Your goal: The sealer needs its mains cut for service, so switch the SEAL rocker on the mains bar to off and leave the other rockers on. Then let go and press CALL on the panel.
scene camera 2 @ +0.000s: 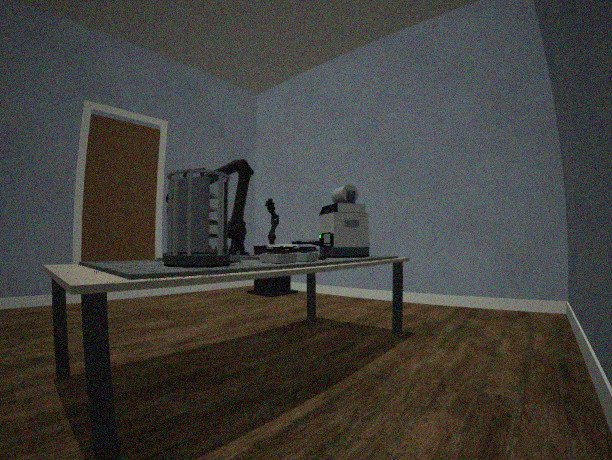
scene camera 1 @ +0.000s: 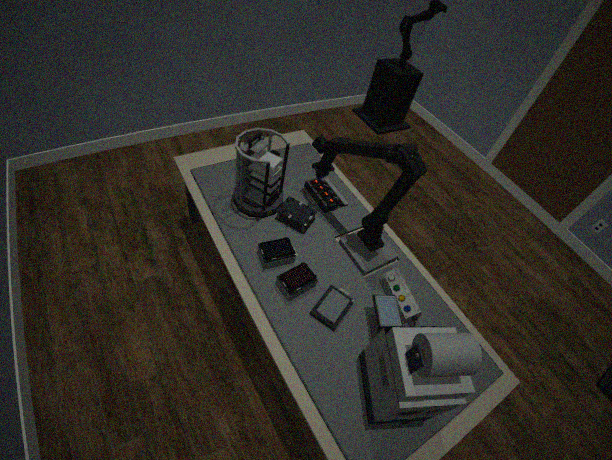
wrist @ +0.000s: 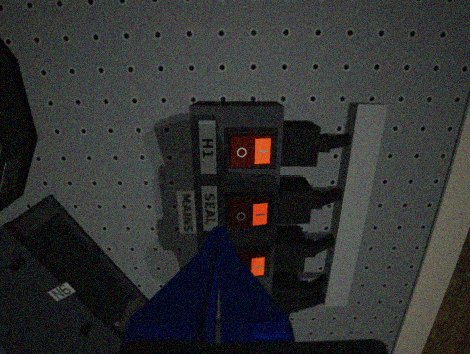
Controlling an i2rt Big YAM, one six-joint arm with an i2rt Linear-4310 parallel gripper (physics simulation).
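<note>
The dark mains bar [scene camera 1: 325, 194] [wrist: 237, 115] lies near the table's back edge, its rockers glowing orange. In the wrist view, the H1 rocker [wrist: 251, 151] and the SEAL rocker [wrist: 248, 215] show lit orange "I" halves. The lit rocker below them [wrist: 257, 266] is partly hidden by the blue fingers. My gripper [scene camera 1: 320, 175] [wrist: 220, 234] is shut and empty. Its tips show just below and left of the SEAL rocker, near the lower end of the SEAL label; contact cannot be told. The button panel [scene camera 1: 405, 294] has white, green, yellow and blue buttons; its labels are unreadable.
Dark plugs and cables [wrist: 300, 144] run right from the bar towards a pale rail [wrist: 365, 200]. A dark box [scene camera 1: 296, 215] and a round caged tower [scene camera 1: 260, 202] stand near the bar. A small screen [scene camera 1: 387, 311] and a large machine [scene camera 1: 380, 380] stand by the panel.
</note>
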